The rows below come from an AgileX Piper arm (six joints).
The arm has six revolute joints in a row. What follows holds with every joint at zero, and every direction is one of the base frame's. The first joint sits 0.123 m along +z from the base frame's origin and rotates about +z. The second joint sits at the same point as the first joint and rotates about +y. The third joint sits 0.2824 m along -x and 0.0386 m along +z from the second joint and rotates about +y. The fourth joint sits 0.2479 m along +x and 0.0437 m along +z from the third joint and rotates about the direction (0.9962, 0, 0.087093). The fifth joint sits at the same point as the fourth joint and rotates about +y. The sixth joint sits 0.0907 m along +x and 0.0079 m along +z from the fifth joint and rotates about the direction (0.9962, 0, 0.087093). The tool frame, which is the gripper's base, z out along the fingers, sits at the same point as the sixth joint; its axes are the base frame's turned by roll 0, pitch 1.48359 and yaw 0 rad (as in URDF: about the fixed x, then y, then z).
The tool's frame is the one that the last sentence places.
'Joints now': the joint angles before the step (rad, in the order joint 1, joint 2, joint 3, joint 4, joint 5, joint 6). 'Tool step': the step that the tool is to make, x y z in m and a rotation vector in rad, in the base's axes. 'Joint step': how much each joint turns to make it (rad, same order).
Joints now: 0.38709 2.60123 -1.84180 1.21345 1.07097 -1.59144
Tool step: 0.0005 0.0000 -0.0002 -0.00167 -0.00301 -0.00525
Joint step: 0.00007 -0.00004 0.00026 0.00132 -0.00630 -0.00022
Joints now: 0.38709 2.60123 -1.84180 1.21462 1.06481 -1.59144
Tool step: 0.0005 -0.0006 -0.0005 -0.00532 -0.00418 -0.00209
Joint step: -0.00082 0.00007 0.00007 -0.00424 -0.00543 -0.00012
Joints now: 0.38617 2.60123 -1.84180 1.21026 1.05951 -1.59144
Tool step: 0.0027 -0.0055 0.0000 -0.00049 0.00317 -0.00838
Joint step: -0.01272 0.00000 0.00000 -0.00301 0.00470 0.00179
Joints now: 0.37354 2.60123 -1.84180 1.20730 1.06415 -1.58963
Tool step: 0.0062 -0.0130 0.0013 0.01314 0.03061 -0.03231
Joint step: -0.03168 0.00012 -0.00011 0.00885 0.02141 0.02009
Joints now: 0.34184 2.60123 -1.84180 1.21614 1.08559 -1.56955
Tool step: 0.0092 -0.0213 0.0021 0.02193 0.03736 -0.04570
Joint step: -0.05078 -0.00018 0.00016 0.01276 0.03252 0.02098
